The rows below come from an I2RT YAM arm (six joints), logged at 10 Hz.
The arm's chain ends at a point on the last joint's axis. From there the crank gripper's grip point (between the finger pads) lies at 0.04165 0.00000 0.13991 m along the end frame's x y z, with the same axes.
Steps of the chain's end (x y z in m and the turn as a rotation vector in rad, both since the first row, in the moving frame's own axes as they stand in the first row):
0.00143 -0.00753 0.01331 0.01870 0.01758 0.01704
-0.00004 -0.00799 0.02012 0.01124 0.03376 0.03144
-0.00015 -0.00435 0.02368 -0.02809 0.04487 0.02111
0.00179 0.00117 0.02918 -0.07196 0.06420 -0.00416
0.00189 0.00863 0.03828 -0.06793 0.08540 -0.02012
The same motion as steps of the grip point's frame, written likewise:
0.00390 -0.00941 0.01254 0.01870 0.01758 0.01704
0.00466 -0.00817 0.01863 0.01124 0.03376 0.03144
0.00603 0.00050 0.02160 -0.02809 0.04487 0.02111
0.01069 0.01093 0.02587 -0.07196 0.06420 -0.00416
0.01375 0.01704 0.03393 -0.06793 0.08540 -0.02012

